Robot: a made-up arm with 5 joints.
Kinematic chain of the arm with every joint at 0, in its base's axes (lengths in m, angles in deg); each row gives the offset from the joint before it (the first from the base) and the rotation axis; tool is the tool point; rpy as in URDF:
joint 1: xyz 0 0 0.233 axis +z
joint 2: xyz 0 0 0 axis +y
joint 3: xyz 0.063 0 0.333 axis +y
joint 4: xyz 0.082 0 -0.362 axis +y
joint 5: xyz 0.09 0 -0.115 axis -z
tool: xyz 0 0 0 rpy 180 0 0
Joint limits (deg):
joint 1: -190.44..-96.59
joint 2: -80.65..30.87
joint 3: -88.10..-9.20
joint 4: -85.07..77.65
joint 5: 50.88..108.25
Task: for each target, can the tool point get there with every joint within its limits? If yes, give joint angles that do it. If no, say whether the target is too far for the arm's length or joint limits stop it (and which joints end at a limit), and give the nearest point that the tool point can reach.
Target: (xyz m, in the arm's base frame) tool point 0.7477 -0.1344 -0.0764
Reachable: no: joint limits stop it (at a limit: joint 1, joint 2, joint 3) | nearest point -0.0105 -0.0908 -0.0048 | short by 0.763 m
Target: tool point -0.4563 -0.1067 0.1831
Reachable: yes | joints -166.84 21.42 -31.22 -44.45 60.03
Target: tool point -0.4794 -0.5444 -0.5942
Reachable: no: too far | nearest point -0.2923 -0.3319 0.0172 | short by 0.674 m
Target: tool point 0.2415 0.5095 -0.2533
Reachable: no: joint limits stop it (at a limit: joint 1, joint 2, joint 3) | nearest point -0.0725 0.0134 0.0079 | short by 0.643 m
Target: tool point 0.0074 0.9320 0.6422
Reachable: no: too far | nearest point 0.0543 0.4698 0.7014 | short by 0.468 m
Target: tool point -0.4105 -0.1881 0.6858
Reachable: yes | joints -155.38 -19.44 -69.21 19.01 66.34
